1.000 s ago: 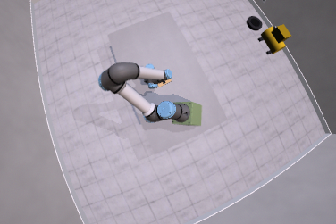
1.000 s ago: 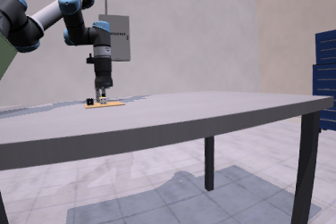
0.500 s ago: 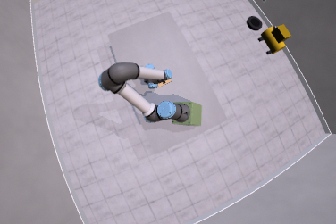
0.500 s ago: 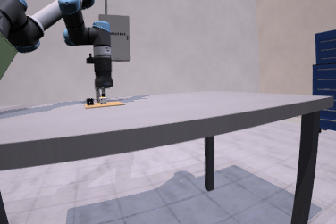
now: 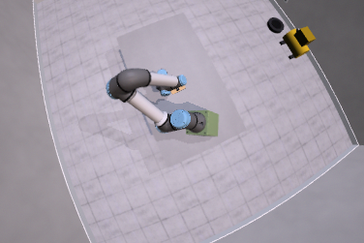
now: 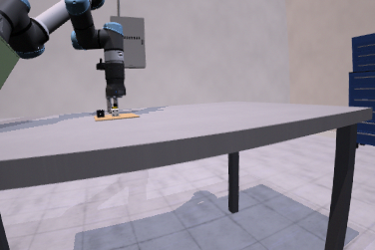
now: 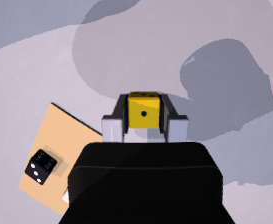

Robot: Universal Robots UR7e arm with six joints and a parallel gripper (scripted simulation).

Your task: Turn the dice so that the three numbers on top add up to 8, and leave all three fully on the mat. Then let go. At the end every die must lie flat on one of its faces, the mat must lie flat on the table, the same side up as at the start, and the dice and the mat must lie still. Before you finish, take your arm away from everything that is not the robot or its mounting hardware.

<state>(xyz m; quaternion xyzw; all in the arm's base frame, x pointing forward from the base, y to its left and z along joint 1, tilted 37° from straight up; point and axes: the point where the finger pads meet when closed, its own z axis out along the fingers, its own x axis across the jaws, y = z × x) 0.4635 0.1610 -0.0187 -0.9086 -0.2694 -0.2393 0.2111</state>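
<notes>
Now: hand 120 mm to the left of the white die and 10 mm above it. Round my hand: mat: 120 mm to the right, 20 mm below; yellow die: 10 mm below.
</notes>
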